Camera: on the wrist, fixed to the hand. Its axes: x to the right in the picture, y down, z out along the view.
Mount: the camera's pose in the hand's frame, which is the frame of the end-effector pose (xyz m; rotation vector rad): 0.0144 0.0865 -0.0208 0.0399 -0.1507 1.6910
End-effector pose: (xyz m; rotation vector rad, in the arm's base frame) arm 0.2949 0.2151 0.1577 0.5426 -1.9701 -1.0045
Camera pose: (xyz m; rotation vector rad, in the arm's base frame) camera 0.3038 0.2467 0.2416 -1.1115 -1.7160 0.1150
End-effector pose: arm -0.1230 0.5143 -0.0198 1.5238 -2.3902 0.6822
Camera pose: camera -0.2082 0.5437 -0.0183 0.7084 2.6524 -0.6210
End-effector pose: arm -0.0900 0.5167 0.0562 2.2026 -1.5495 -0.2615
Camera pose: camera -0.1501 0.4839 0.1149 0.2987 -2.7954 0.1604
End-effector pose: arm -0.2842 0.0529 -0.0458 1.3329 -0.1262 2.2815
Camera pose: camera -0.3459 -0.0109 -0.0304 -0.8515 0.9716 -1.7223
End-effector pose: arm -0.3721 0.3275 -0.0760 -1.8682 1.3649 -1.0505
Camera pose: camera -0.4298 0.2877 -0.1327 -0.2417 1.9928 -0.0049
